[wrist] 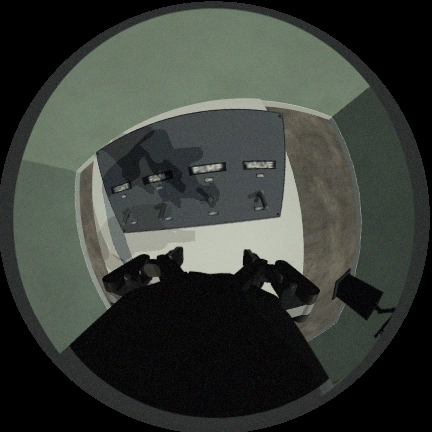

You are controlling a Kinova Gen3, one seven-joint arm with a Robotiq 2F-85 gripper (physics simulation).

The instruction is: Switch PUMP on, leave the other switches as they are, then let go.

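Places are measured from the arm's base along level axes (x ahead, y left, z up), in metres.
Pixels of known places: gripper, fingertip midpoint: (pixel 212 255).
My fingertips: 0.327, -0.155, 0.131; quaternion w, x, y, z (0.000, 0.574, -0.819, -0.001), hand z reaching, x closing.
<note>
For each thing: its middle in the pictures, then the offset to it from my fingertips, as dx, dy, dz. "pt": a spot on its surface instead. Level surfaces: height alone.
- PUMP switch, surface spot: (pixel 210 199) pt +0.076, -0.016, -0.100
- VALVE lever, surface spot: (pixel 262 201) pt +0.040, -0.125, -0.123
- FAN lever, surface spot: (pixel 163 210) pt +0.092, +0.098, -0.129
- VENT lever, surface spot: (pixel 126 217) pt +0.113, +0.216, -0.128
- pale table top, its level: dz -0.243
A dark grey panel (pixel 245 137) carries four labelled switches in the wrist view. The PUMP switch (pixel 210 199) is right of the panel's middle, below its label (pixel 207 168); its lever tilts up and left, toward the ON mark, and lies partly in shadow. The VALVE lever (pixel 262 201) points down on the right. The FAN lever (pixel 163 210) and the VENT lever (pixel 127 217) point down on the left. My gripper (pixel 212 255) is open, its fingers wide apart, below the panel's lower edge in the view and apart from all the levers.
The panel stands over a pale table top (pixel 225 245). A brown surface (pixel 325 200) shows beyond the table's right side. A black box-like object (pixel 358 295) is at the lower right. Green walls (pixel 210 55) surround the scene. The arm's shadow falls across the panel's left and middle.
</note>
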